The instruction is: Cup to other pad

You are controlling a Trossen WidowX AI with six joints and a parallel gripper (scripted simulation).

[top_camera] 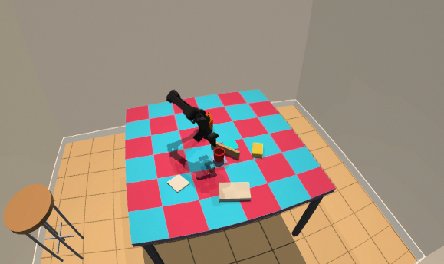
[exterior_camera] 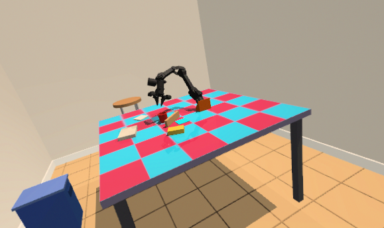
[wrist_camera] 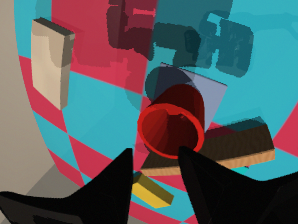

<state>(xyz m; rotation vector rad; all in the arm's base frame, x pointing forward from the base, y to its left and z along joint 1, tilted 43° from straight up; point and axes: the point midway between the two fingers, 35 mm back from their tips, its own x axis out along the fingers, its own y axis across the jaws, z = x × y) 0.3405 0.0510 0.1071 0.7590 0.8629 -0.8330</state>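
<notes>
Now: the red cup 90 mm below my gripper tip and 30 mm to the left of it. From my gripper tip the other things lie so: tan wooden block 110 mm below, 90 mm to the left, 60 mm behind; then grey-blue pad 140 mm below, 30 mm to the left; then teal pad 150 mm to the left, 140 mm below, 120 mm behind.
</notes>
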